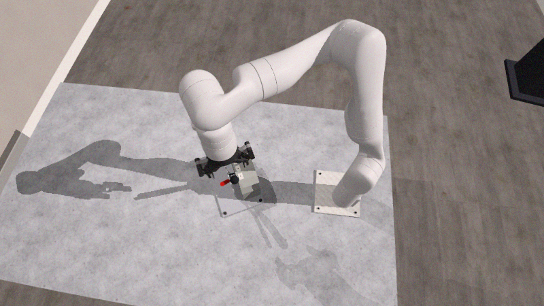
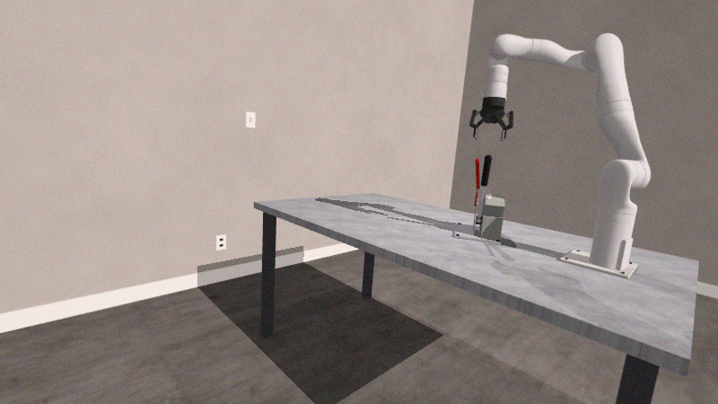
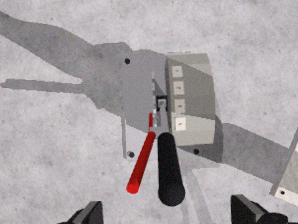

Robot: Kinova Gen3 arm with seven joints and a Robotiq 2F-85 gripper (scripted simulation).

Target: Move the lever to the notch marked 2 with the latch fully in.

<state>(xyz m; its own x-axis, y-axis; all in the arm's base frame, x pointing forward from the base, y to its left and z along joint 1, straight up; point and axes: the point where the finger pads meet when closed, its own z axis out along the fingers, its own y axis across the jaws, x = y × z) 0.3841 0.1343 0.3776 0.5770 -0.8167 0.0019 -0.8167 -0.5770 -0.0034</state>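
Right now my hand is 20 cm above the red bar, 4 cm short of it and 3 cm to the left of it.
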